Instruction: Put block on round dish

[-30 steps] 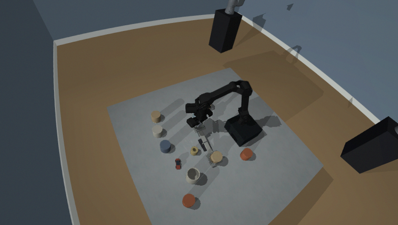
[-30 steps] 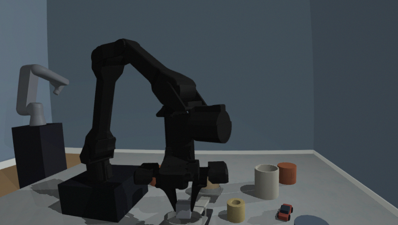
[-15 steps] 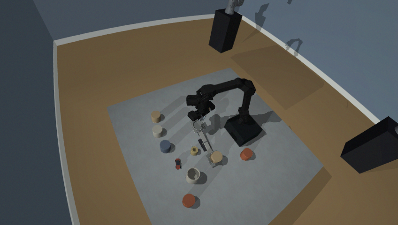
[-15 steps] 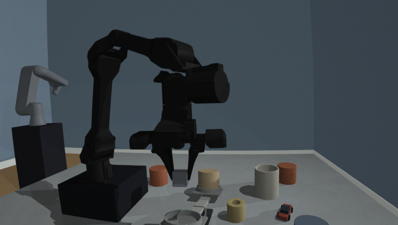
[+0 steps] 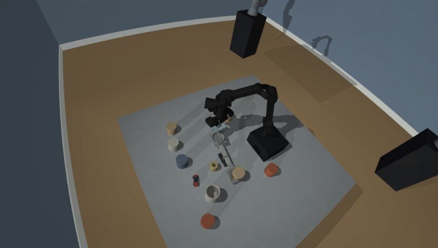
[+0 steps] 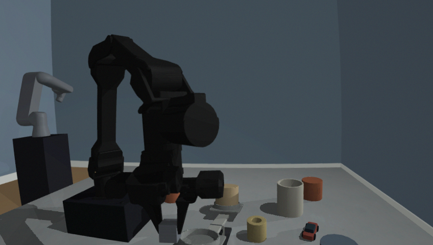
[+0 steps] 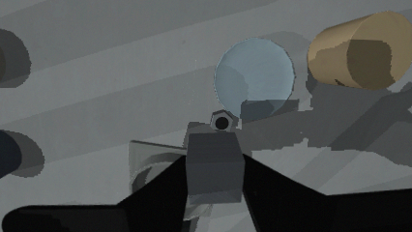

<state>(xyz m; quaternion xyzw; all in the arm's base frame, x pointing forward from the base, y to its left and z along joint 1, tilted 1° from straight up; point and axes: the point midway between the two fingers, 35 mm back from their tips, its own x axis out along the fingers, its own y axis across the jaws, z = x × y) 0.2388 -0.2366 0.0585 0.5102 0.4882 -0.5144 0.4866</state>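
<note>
My gripper tip is 60 mm past the pale blue round dish, 40 mm to the left of it and 120 mm above it. From my gripper tip the other things lie so: grey block (right at my gripper tip); balance beam (70 mm ahead, 180 mm to the left, 90 mm below); small grey balance (70 mm ahead, 180 mm to the left, 100 mm below).
</note>
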